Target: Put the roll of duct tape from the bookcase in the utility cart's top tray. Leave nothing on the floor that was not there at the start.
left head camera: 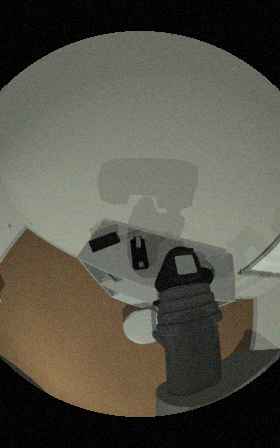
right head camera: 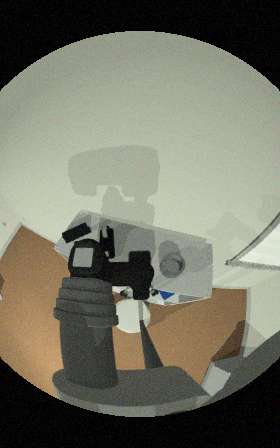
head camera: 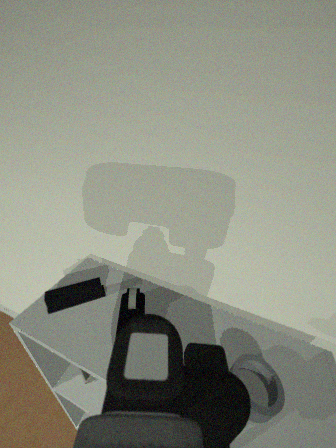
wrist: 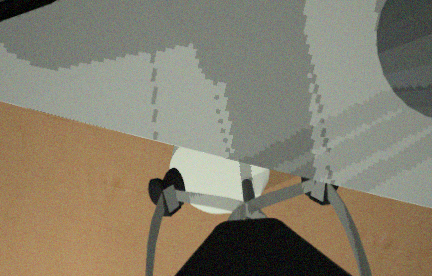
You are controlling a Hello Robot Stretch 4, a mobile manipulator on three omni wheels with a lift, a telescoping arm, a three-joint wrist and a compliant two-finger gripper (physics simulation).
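Places are measured from the robot's base along level axes (x right, y ahead, z up), in millimetres.
Where they show: gripper, fingertip midpoint: (wrist: 241,178); robot's base at its link origin: (left head camera: 142,325) (right head camera: 131,314) (wrist: 221,159).
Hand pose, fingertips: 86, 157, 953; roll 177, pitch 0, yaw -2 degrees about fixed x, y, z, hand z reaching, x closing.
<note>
Each offset is from my fingertips to the centre of the thing, as dx, dy, dz. "*": to the spot under its first point.
The roll of duct tape {+143, +92, +104} (head camera: 280,395) (right head camera: 182,265) is a grey ring lying flat on the top of the pale grey bookcase (head camera: 75,332) (right head camera: 197,265) (wrist: 100,85), toward its right part. A dark round shape {* +93, +86, +102} (wrist: 400,50), apparently the roll, is cut off at the upper right of the wrist view. My gripper (wrist: 241,178) (right head camera: 140,293) is open and empty at the bookcase's front edge, to the left of the roll and apart from it. In the head camera view the arm and wrist hide the fingers. The utility cart does not show in these views.
A black block {-303, +283, +107} (head camera: 75,295) (left head camera: 104,241) (right head camera: 76,232) and a black stapler-like thing {-137, +231, +114} (head camera: 132,300) (left head camera: 139,252) (right head camera: 107,240) lie on the bookcase's left part. A blue triangle {+209, +91, -332} (right head camera: 166,295) shows at its front. A white round thing (left head camera: 140,327) (right head camera: 132,316) (wrist: 215,175) is below, over the brown floor. A wall stands behind.
</note>
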